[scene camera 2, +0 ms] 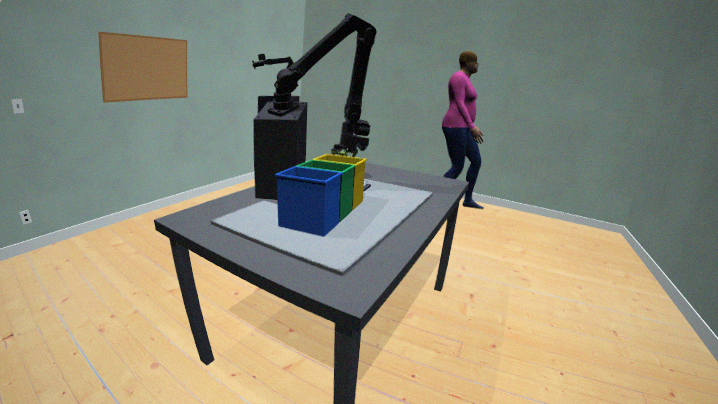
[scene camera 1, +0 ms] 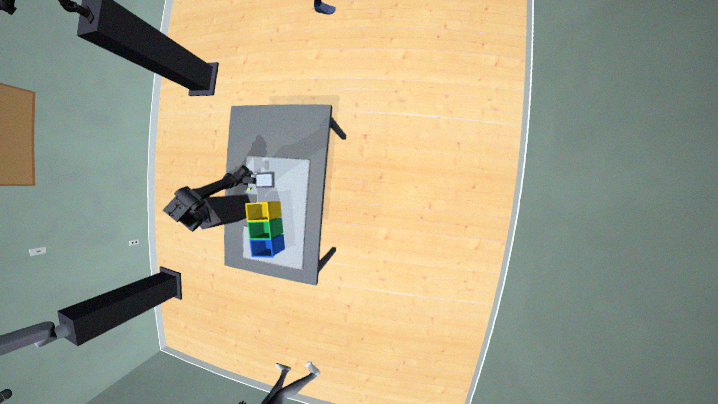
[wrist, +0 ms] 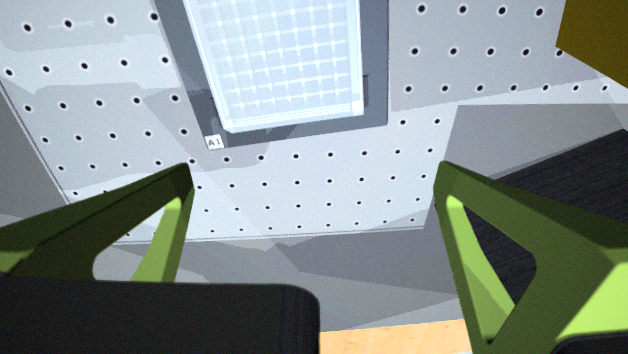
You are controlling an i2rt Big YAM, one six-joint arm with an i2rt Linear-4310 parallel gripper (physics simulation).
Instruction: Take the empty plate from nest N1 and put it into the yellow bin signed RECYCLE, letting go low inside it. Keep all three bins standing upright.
Observation:
I see my gripper, a yellow bin and a green bin.

